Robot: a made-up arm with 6 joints. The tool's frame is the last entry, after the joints.
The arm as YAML. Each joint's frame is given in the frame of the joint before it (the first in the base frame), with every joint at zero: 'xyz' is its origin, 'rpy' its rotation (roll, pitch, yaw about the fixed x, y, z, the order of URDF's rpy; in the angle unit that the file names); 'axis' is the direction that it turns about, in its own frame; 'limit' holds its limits. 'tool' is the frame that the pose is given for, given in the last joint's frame.
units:
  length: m
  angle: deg
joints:
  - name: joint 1
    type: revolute
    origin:
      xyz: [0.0, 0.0, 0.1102]
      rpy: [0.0, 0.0, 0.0]
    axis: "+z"
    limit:
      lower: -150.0
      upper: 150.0
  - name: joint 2
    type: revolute
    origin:
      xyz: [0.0, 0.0, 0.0]
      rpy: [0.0, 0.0, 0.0]
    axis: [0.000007, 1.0, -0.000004]
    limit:
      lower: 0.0
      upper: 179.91
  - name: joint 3
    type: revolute
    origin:
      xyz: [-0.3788, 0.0, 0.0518]
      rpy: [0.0, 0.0, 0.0]
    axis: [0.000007, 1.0, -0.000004]
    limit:
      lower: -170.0
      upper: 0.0
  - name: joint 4
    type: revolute
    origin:
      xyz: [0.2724, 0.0, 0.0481]
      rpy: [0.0, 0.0, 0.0]
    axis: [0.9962, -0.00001, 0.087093]
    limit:
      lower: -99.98
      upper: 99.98
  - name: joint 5
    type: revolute
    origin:
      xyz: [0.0, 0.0, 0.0]
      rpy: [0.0, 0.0, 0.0]
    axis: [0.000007, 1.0, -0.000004]
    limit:
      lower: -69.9
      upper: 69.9
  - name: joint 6
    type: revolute
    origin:
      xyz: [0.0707, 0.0, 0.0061]
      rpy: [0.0, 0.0, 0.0]
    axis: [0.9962, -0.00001, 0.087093]
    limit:
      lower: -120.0
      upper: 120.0
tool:
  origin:
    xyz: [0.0, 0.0, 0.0]
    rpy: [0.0, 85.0, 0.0]
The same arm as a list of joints. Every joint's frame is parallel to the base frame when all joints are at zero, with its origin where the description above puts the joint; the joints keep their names.
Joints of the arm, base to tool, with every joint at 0 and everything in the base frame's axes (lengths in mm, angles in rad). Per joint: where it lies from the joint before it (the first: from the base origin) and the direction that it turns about. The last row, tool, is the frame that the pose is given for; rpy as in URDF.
joint 1: xyz 0 0 110.2 axis 0 0 1
joint 2: xyz 0 0 0 axis 0 1 0
joint 3: xyz -378.8 0 51.8 axis 0 1 0
joint 4: xyz 272.4 0 48.1 axis 0.9962 0 0.0871
joint 5: xyz 0 0 0 axis 0 1 0
joint 6: xyz 70.7 0 6.1 axis 0.9962 0 0.0871
tool: xyz 0 0 0 rpy 0 1.4835 0
Joint limits (rad, base to tool): -2.618..2.618 0..3.14 -2.9671..0 -1.745..1.745 -1.22..1.22 -2.0944..2.0944

